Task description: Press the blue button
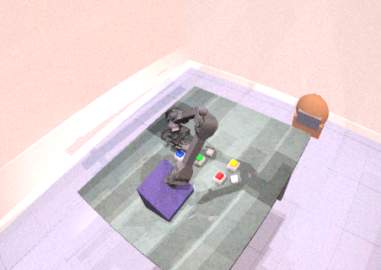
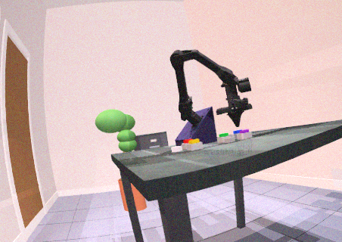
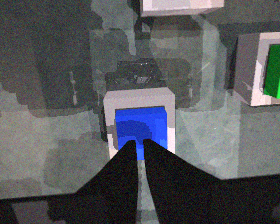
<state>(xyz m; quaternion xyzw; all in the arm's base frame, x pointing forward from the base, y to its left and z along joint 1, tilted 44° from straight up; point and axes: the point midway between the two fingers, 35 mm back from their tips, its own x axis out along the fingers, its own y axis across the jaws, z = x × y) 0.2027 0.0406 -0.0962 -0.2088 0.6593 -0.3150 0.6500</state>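
The blue button lies 2 cm below my gripper tip. Also, from my gripper tip: purple block: 9 cm ahead, 4 cm to the right, 2 cm below; then red button: 4 cm behind, 26 cm to the right, 2 cm below; then green button: 2 cm ahead, 11 cm to the right, 2 cm below.
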